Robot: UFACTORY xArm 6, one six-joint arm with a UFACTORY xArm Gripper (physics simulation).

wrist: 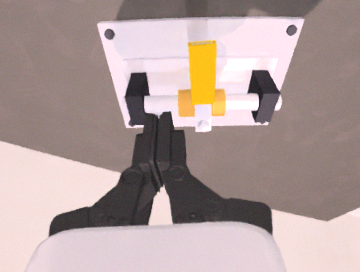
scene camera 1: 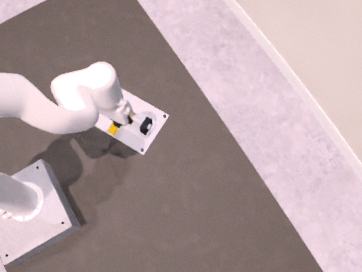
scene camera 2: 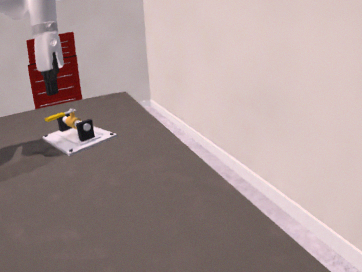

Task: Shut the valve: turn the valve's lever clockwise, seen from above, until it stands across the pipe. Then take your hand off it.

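The valve's yellow lever (scene camera 1: 113, 128) (scene camera 2: 55, 117) (wrist: 202, 72) stands across the white pipe (wrist: 161, 104), at about a right angle to it in the wrist view. The orange valve body (scene camera 2: 72, 121) (wrist: 219, 102) sits on the pipe between two black supports (wrist: 264, 96) (scene camera 2: 86, 129). My gripper (scene camera 2: 52, 94) (wrist: 162, 127) is shut and empty. It hangs above the valve in the scene camera 2 view, apart from the lever. In the scene camera 1 view the arm hides part of the valve.
The white base plate (scene camera 1: 159, 118) (scene camera 2: 103, 136) (wrist: 150, 37) lies on the dark table top (scene camera 1: 210, 200) (scene camera 2: 175, 215). The robot's grey base block (scene camera 1: 50, 200) is at the lower left in the scene camera 1 view. A red cabinet (scene camera 2: 72, 92) stands behind the table.
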